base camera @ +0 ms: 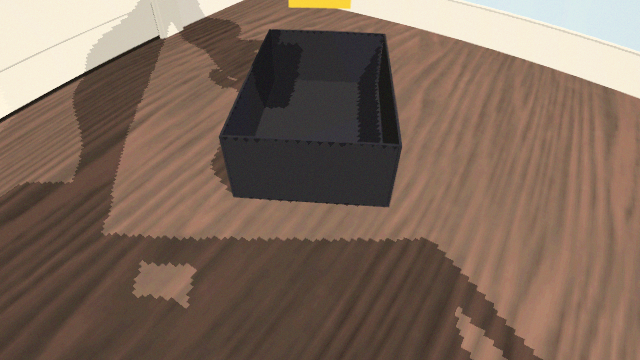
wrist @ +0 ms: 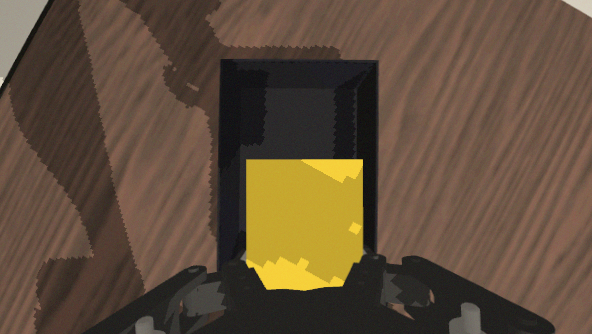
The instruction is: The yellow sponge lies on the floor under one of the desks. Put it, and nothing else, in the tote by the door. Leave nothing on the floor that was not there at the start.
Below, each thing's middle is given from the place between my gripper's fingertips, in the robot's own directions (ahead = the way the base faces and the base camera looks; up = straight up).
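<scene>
The yellow sponge (wrist: 304,218) is 20 mm above my hand and 10 mm ahead of it. I can see the black tote (base camera: 312,122) too, and that one's 180 mm below my hand and 50 mm ahead of it.
</scene>
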